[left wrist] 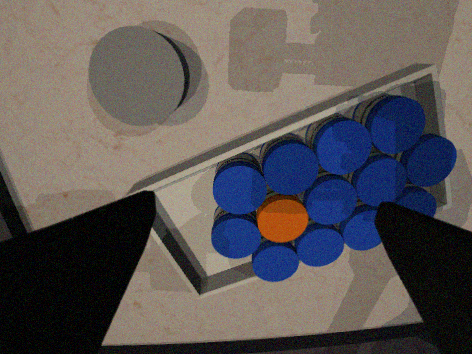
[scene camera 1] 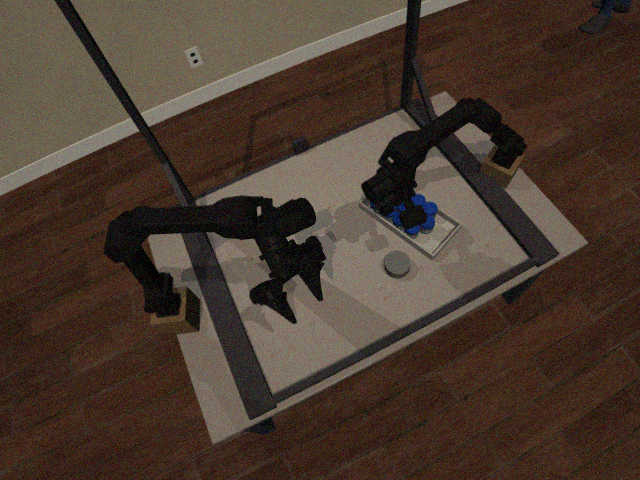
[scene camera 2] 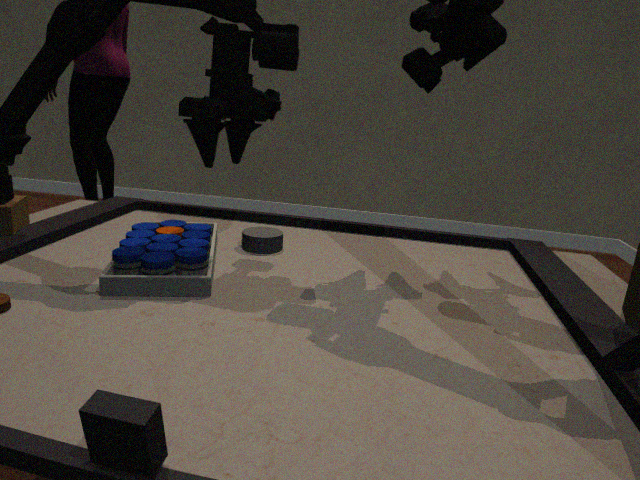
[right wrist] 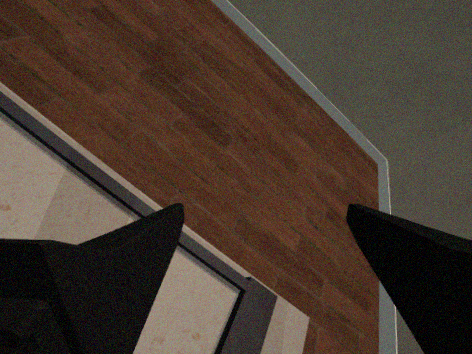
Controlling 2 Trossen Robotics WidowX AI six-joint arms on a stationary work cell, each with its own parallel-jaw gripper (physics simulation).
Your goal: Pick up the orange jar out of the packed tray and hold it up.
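Places are measured from the left arm's base along level axes (x ahead, y left, z up), in millimetres.
Pixels of known places: left gripper, fingertip midpoint: (left wrist: 267,207) (scene camera 1: 399,210) (scene camera 2: 223,165); right gripper, fingertip midpoint: (scene camera 1: 308,311) (scene camera 2: 446,80) (right wrist: 264,211); left arm's base, link origin: (scene camera 1: 503,158); right arm's base, link origin: (scene camera 1: 168,305).
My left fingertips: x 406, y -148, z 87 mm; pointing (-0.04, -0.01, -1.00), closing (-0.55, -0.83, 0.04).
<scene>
For each thing: its top centre in the pictures, then the offset to it from my left fingertips. "spot": a spot on its surface instead.
- orange jar, top centre: (left wrist: 283,221) (scene camera 2: 170,229) dy +13, dx -84, dz -109 mm
- pale tray, top centre: (left wrist: 299,203) (scene camera 2: 168,244) (scene camera 1: 409,212) dy -7, dx -87, dz -129 mm
- grey round disc, top centre: (left wrist: 136,78) (scene camera 2: 262,231) (scene camera 1: 397,262) dy +54, dx +79, dz -127 mm
- small orange-brown disc, surface spot: (scene camera 2: 4,302) spot: dy -179, dx -287, dz -145 mm
- dark block, top centre: (scene camera 2: 121,403) (scene camera 1: 299,139) dy -468, dx -118, dz -100 mm
The orange jar (scene camera 2: 170,230) (left wrist: 282,219) stands in the pale tray (scene camera 1: 447,240) (scene camera 2: 155,286) (left wrist: 180,245), with blue-lidded jars (scene camera 1: 429,208) (scene camera 2: 157,259) (left wrist: 240,187) packed around it. In scene camera 1 the left arm hides the orange jar. My left gripper (scene camera 2: 222,164) (left wrist: 267,207) is open and empty, pointing down high above the tray area. In the left wrist view the orange lid appears between its fingertips, well below them. My right gripper (scene camera 1: 307,311) (scene camera 2: 447,80) (right wrist: 264,211) is open and empty, raised away from the tray.
A grey round disc (scene camera 1: 397,263) (scene camera 2: 262,240) (left wrist: 137,75) lies beside the tray. Part of a small orange-brown disc (scene camera 2: 4,302) shows at the left edge of scene camera 2. A dark block (scene camera 1: 299,144) (scene camera 2: 124,431) stands on the table's edge bar. Dark frame bars border the table.
</scene>
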